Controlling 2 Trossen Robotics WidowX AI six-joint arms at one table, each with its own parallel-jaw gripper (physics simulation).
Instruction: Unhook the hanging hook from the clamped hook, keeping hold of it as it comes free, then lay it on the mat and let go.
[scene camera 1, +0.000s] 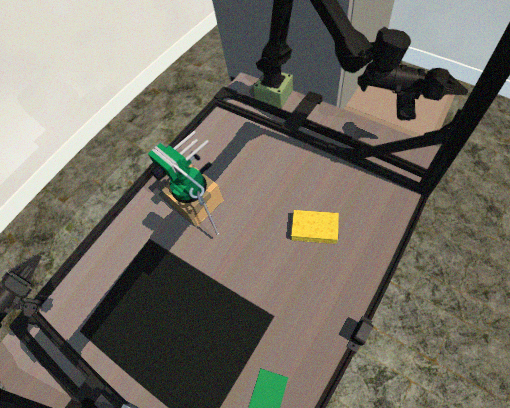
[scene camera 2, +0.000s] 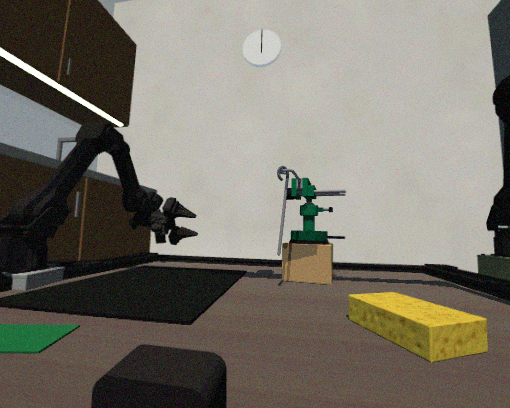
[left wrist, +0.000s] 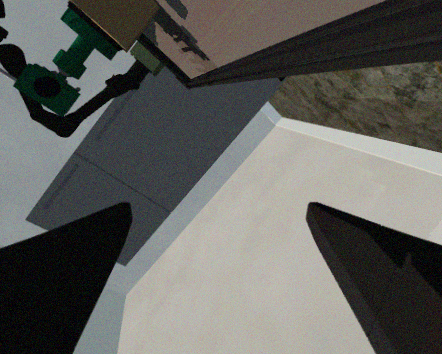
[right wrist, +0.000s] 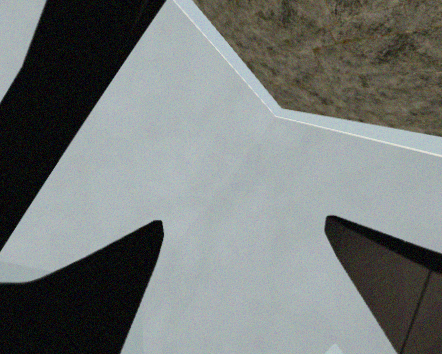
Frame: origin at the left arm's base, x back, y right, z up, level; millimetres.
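Seen in the pictures: left gripper, between the fingertips: (scene camera 1: 38, 255) (scene camera 2: 197, 225) (left wrist: 220, 211); right gripper, between the fingertips: (scene camera 1: 457, 91) (right wrist: 243, 225); left arm's base, origin of its link: (scene camera 2: 21, 269); right arm's base, origin of its link: (scene camera 1: 273, 80) (left wrist: 143, 65).
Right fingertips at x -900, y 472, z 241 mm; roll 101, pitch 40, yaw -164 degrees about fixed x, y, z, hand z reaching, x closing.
Note:
Offsets run from my right fingertips to a thing's middle. Level surfaces: height alone.
The hanging hook {dz -111, dx +415, dy -461 mm} (scene camera 1: 209, 217) (scene camera 2: 283, 215), a thin grey rod, hangs down from the clamped hook (scene camera 1: 189, 174) (scene camera 2: 295, 174). The clamped hook is held in a green vise {dz -103, dx +308, dy -577 mm} (scene camera 1: 187, 186) (scene camera 2: 308, 222) on a wooden block {dz -224, dx +320, dy -582 mm} (scene camera 1: 214, 196) (scene camera 2: 307, 265). The black mat {dz -262 mm} (scene camera 1: 175, 325) (scene camera 2: 140, 295) lies on the table, apart from the block. My left gripper (scene camera 1: 35, 262) (scene camera 2: 196, 225) (left wrist: 220, 211) is open and empty, high at the left, away from the hooks. My right gripper (scene camera 1: 459, 90) (right wrist: 243, 225) is open and empty, at the upper right in scene camera 1, far from the hooks.
A yellow sponge {dz -251, dx +302, dy -244 mm} (scene camera 1: 315, 226) (scene camera 2: 400, 315) and a green sheet {dz -266, dx +712, dy -231 mm} (scene camera 1: 270, 387) (scene camera 2: 35, 337) lie on the table. Black frame bars run along the table's edges. A small bracket (scene camera 1: 367, 331) sits on the right edge. A dark block (scene camera 2: 160, 375) stands in the foreground of scene camera 2.

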